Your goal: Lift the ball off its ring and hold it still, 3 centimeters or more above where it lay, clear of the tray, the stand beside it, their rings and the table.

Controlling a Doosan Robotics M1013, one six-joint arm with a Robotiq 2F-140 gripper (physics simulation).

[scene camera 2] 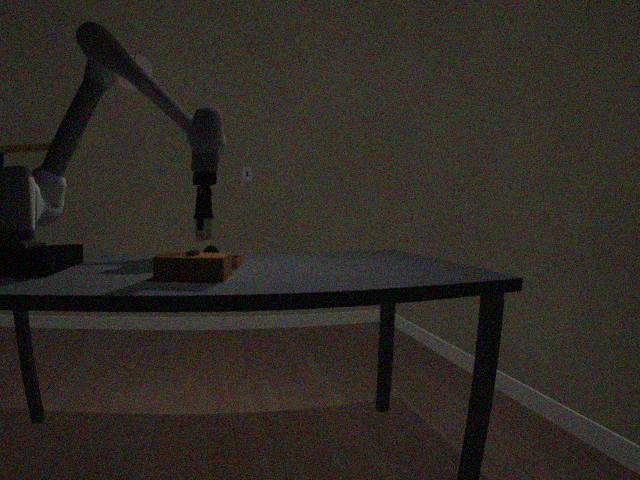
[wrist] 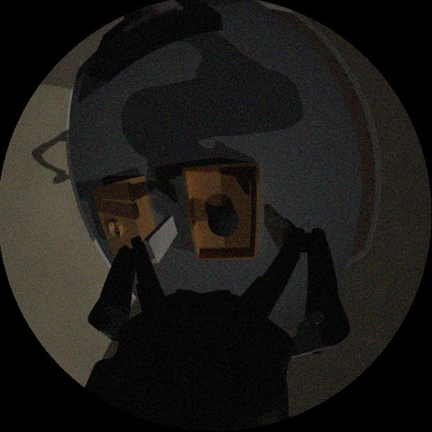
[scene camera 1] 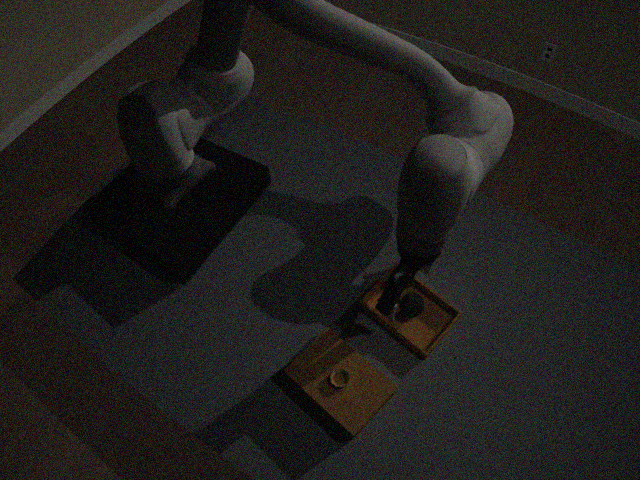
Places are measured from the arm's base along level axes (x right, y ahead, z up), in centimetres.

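Pixels of known places: gripper, between the fingertips: (scene camera 2: 204, 240) (scene camera 1: 405, 292); arm's base, origin of its link: (scene camera 2: 14, 247) (scene camera 1: 171, 175).
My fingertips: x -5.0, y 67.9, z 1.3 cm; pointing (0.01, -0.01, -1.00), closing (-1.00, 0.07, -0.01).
For each thing: its top centre in the pictures, then the offset to it from my fingertips. "*": a spot on its surface instead. Level surfaces: height alone.
- dark ball, centre of its top: (scene camera 1: 413, 299) (scene camera 2: 210, 245) dz -1.6, dx -0.2, dy +2.0 cm
- shallow orange-brown tray, centre of its top: (scene camera 1: 411, 306) (scene camera 2: 210, 257) dz -5.2, dx -0.2, dy +2.0 cm
- empty ring, a spot on its surface: (scene camera 1: 347, 381) (scene camera 2: 198, 251) * dz -1.2, dx +22.3, dy +0.6 cm
- grey-blue table, height of its surface: dz -8.0 cm
A dark ball (scene camera 1: 412, 305) (scene camera 2: 210, 249) (wrist: 223, 221) rests in the shallow orange-brown tray (scene camera 1: 424, 330) (scene camera 2: 237, 261) (wrist: 227, 253). The ring under it is too dark and covered to make out. My gripper (scene camera 1: 391, 310) (scene camera 2: 203, 236) (wrist: 217, 219) is open and empty, pointing down. In the second scene view its fingertips hang a little above the ball and slightly left of it. In the wrist view the ball shows between the two spread fingertips, beyond them. The stand (scene camera 1: 369, 392) (scene camera 2: 191, 268) (wrist: 142, 215) is beside the tray and carries an empty ring (scene camera 1: 347, 381) (scene camera 2: 192, 253).
The grey-blue table (scene camera 1: 516, 361) (scene camera 2: 361, 273) (wrist: 320, 165) bears the tray and the stand, with a narrow gap between them. The black robot base plate (scene camera 1: 227, 206) is at the left in the first scene view. The arm's shadow falls across the table near the stand.
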